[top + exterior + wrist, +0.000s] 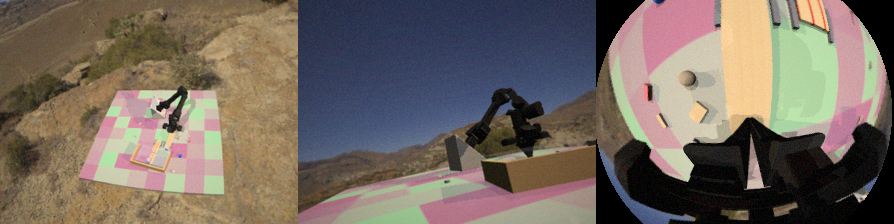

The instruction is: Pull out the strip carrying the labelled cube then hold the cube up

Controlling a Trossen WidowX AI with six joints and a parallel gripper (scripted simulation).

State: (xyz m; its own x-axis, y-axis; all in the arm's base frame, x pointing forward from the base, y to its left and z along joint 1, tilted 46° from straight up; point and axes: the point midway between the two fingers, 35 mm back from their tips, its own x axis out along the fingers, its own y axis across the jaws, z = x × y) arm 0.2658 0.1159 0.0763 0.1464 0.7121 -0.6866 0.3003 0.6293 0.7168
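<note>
Now: gripper tip 90 mm short of the tan strip and 30 mm to the left of it. Also, from my gripper tip: blue piece (280 mm ahead, 60 mm to the left).
</note>
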